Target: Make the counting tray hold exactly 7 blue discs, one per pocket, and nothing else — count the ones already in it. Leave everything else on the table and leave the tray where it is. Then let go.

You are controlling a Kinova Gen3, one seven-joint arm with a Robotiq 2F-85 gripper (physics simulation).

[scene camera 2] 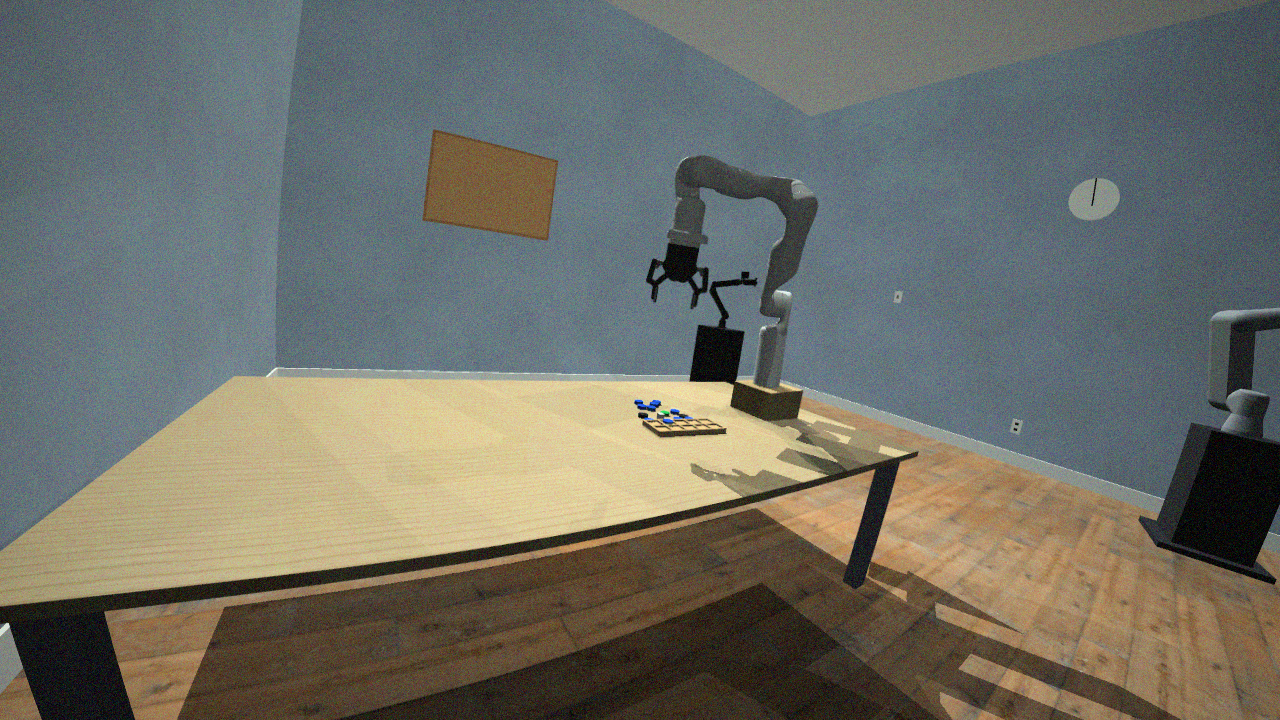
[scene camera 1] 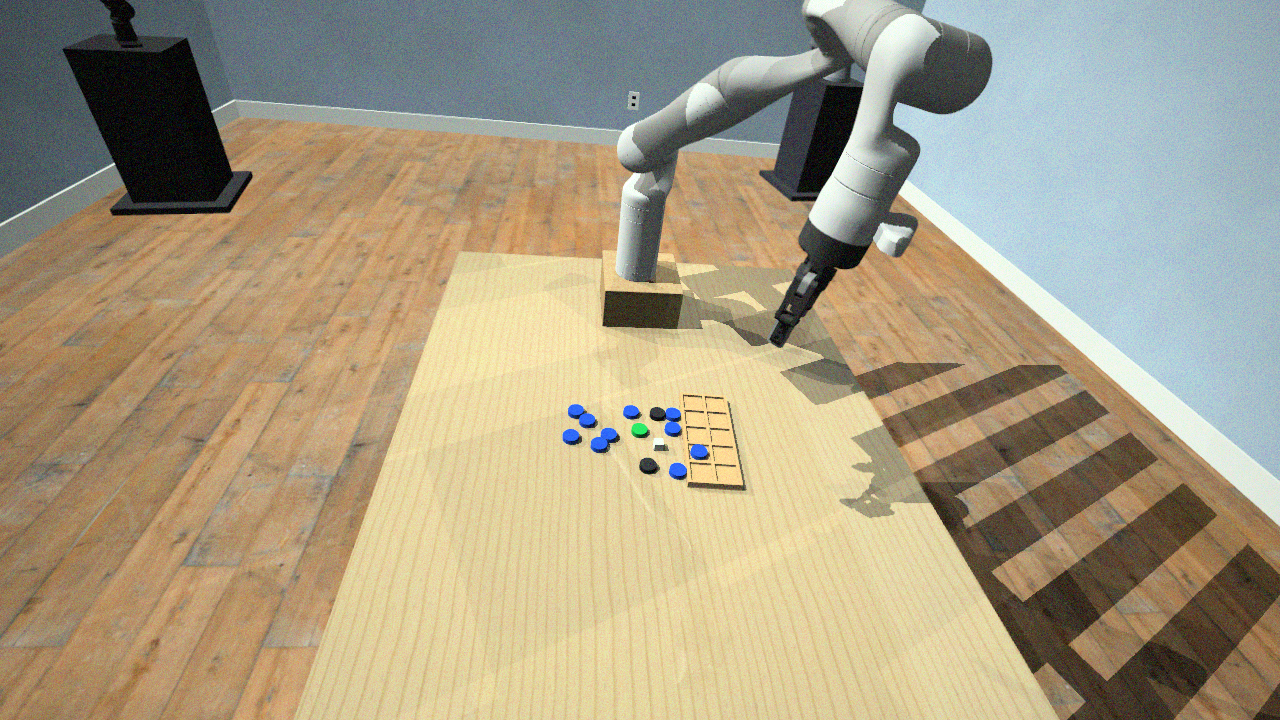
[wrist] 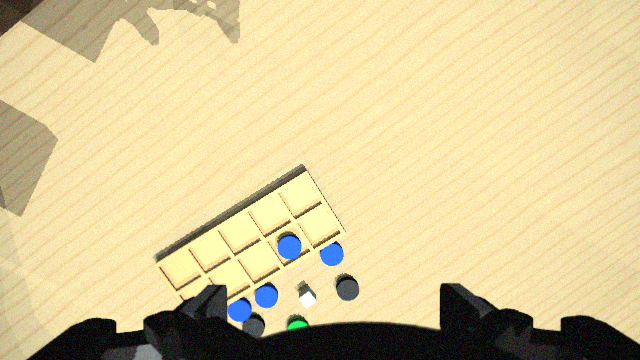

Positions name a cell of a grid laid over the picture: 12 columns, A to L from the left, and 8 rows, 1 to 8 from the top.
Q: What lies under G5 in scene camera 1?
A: A wooden counting tray.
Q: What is my gripper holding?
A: Nothing.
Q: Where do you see a wooden counting tray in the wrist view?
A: E6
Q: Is my gripper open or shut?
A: Open.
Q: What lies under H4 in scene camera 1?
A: My gripper.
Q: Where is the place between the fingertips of my gripper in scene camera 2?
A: G4
